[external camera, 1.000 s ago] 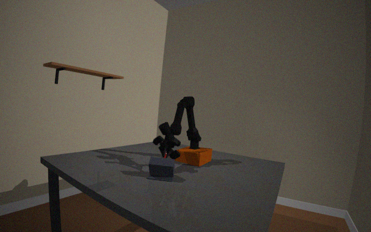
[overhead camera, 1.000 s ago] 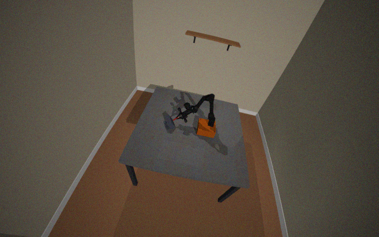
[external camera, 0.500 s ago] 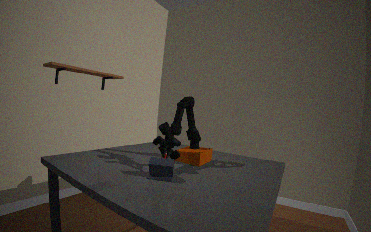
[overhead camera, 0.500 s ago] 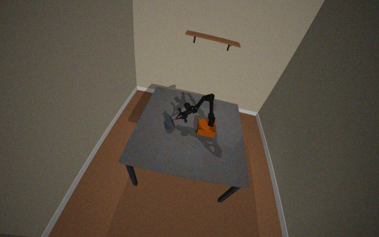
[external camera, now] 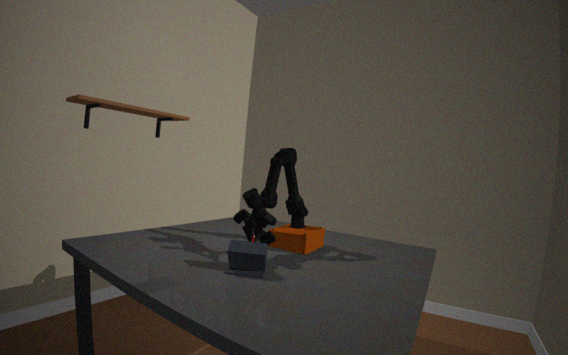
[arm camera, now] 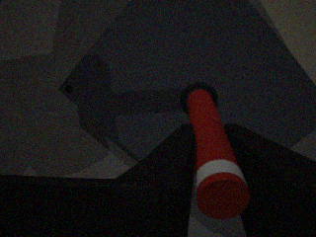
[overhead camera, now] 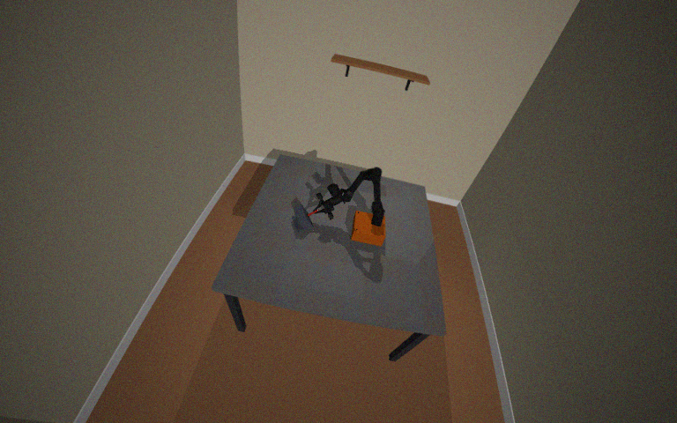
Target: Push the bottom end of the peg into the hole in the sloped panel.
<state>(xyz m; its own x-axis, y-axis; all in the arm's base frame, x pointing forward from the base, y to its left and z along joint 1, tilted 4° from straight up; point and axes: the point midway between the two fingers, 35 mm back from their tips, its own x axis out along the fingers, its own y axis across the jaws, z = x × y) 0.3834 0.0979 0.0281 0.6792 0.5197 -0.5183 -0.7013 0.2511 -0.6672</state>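
The sloped panel is 50 mm ahead of my gripper tip, 40 mm to the left of it and 40 mm below it. The rest, counted from my gripper tip: red round peg 10 mm to the right, 10 mm behind, 10 mm above.
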